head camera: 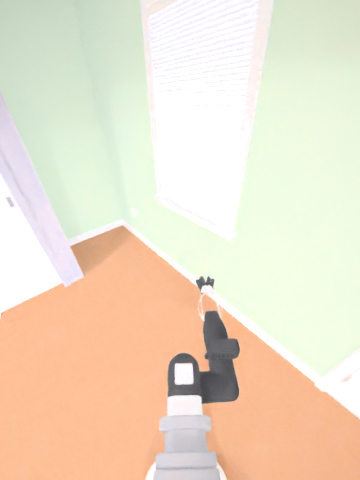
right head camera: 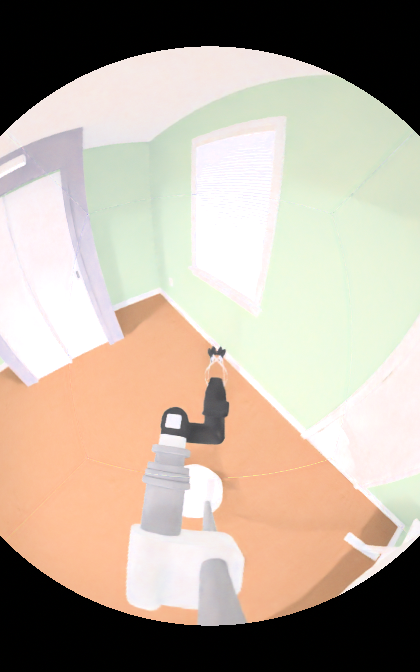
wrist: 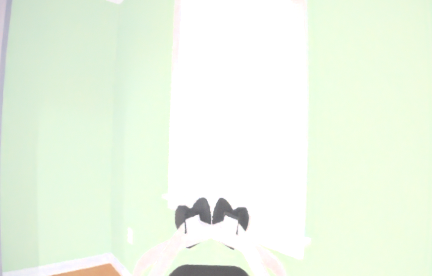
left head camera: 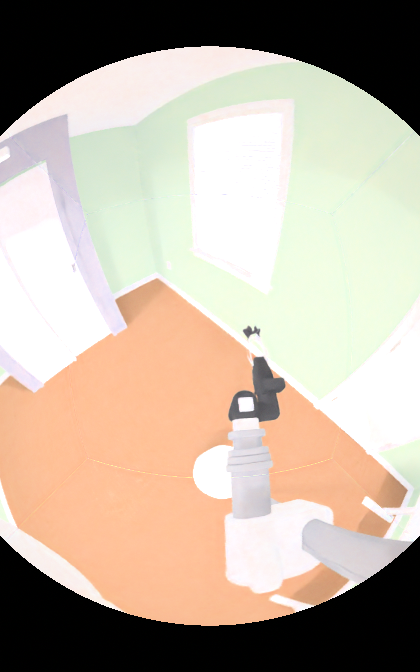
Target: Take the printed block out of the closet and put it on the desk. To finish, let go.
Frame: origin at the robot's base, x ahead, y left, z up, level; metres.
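Seen in the pictures: gripper, fingertip midpoint: (head camera: 204, 277) (wrist: 212, 212).
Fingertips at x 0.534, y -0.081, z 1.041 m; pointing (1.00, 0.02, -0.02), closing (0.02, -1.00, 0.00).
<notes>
A point is followed by its place in that frame.
My gripper (head camera: 205, 280) {y -0.081, x 0.534, z 1.041 m} (left head camera: 252, 330) (right head camera: 216, 351) (wrist: 212, 212) {y -0.081, x 0.534, z 1.041 m} is shut, its dark fingertips nearly together with no object between them. It hangs in front of the green wall, below the window. At the left, white sliding doors (head camera: 22, 265) {y 1.447, x 1.315, z 0.376 m} (left head camera: 60, 280) (right head camera: 50, 280) stand in a lilac frame (head camera: 42, 200) {y 1.118, x 1.509, z 0.918 m} (left head camera: 98, 270) (right head camera: 94, 260); this looks like the closet, and its doors look shut. A white foot of the desk (left head camera: 377, 509) (right head camera: 361, 546) shows at the lower right; most of the desk is out of view. The printed block does not show.
A window (head camera: 200, 135) {y -0.148, x 1.410, z 1.366 m} (left head camera: 235, 190) (right head camera: 232, 215) (wrist: 237, 100) {y -0.157, x 1.400, z 1.288 m} is in the green wall ahead. A white door (left head camera: 390, 385) (right head camera: 385, 425) stands at the right. A pale surface (left head camera: 55, 565) lies at the lower left edge. Orange floor (head camera: 100, 350) {y 0.648, x 0.746, z -0.028 m} runs between the arm and the closet.
</notes>
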